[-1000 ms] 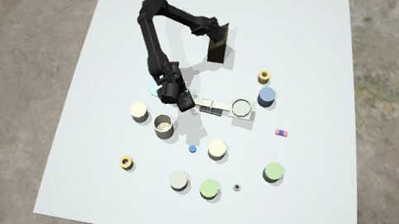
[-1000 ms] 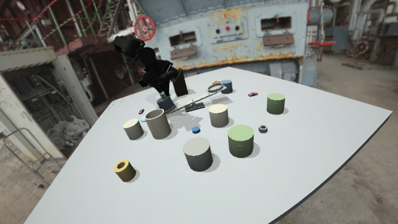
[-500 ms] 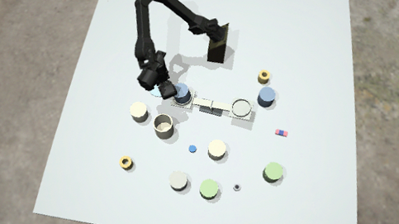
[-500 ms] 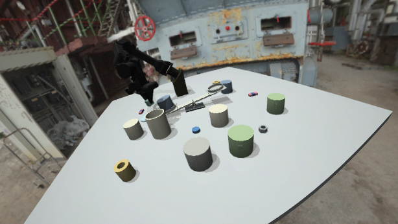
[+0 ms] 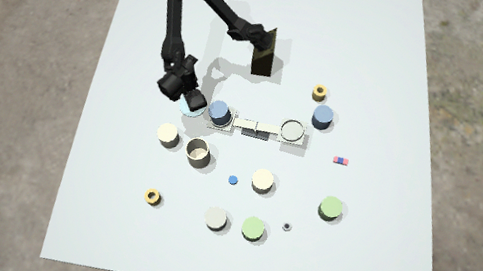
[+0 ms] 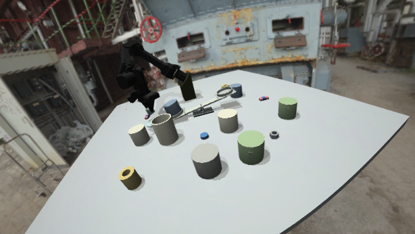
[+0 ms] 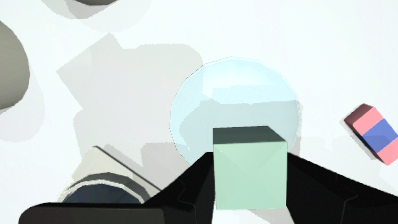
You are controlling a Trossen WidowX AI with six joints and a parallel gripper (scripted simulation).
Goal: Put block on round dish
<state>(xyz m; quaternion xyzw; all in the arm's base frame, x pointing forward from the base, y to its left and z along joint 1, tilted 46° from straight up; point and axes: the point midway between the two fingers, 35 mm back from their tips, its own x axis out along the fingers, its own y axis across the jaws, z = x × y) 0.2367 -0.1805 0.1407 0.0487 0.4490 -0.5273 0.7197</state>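
Now: gripper tip 6 cm above the round light-blue dish. From my gripper tip the other things lie so: beige cup: 20 cm ahead, 7 cm to the left, 2 cm below; then small balance: 6 cm ahead, 25 cm to the left, 4 cm below; then mint-green block: 1 cm above.
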